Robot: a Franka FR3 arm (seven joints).
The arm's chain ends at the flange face. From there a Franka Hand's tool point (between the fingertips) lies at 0.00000 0.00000 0.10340 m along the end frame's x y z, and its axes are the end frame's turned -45 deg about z.
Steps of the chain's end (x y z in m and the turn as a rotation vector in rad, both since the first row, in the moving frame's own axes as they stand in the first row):
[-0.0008 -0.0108 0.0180 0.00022 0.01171 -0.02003]
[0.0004 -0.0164 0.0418 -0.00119 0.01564 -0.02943]
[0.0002 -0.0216 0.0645 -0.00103 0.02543 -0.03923]
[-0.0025 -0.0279 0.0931 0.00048 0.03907 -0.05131]
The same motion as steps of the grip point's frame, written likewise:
[0.0080 -0.0074 0.0180 -0.00812 0.00844 -0.02003]
[0.0130 -0.0101 0.0418 -0.01190 0.01022 -0.02943]
[0.0172 -0.0132 0.0645 -0.01871 0.01725 -0.03923]
[0.0209 -0.0188 0.0930 -0.02729 0.02797 -0.05131]

